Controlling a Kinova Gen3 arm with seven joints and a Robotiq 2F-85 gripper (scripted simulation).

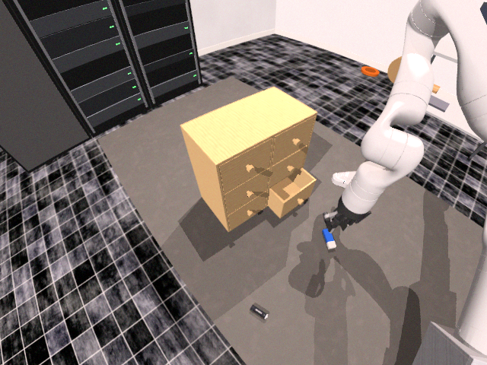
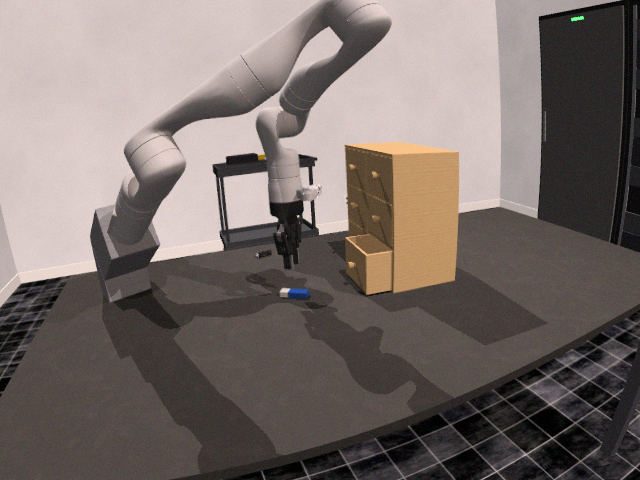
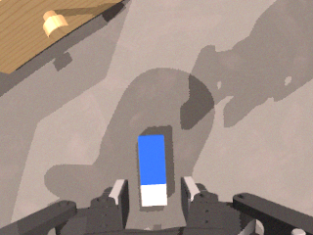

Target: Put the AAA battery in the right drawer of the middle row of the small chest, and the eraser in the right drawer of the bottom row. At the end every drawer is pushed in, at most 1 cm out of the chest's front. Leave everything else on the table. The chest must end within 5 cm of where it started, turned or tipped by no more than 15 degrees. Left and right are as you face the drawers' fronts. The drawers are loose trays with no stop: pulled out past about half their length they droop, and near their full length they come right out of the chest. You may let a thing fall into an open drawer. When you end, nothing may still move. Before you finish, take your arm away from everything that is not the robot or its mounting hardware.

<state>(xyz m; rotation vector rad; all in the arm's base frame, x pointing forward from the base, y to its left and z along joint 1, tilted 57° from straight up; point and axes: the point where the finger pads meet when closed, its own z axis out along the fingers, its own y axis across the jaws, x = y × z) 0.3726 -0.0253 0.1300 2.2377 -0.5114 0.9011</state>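
Right now my hand is 90 mm above the white eraser. Round my hand: green AAA battery: 310 mm ahead, 30 mm to the right, 30 mm above; dark AAA battery: 310 mm to the left, 80 mm below, 30 mm ahead.
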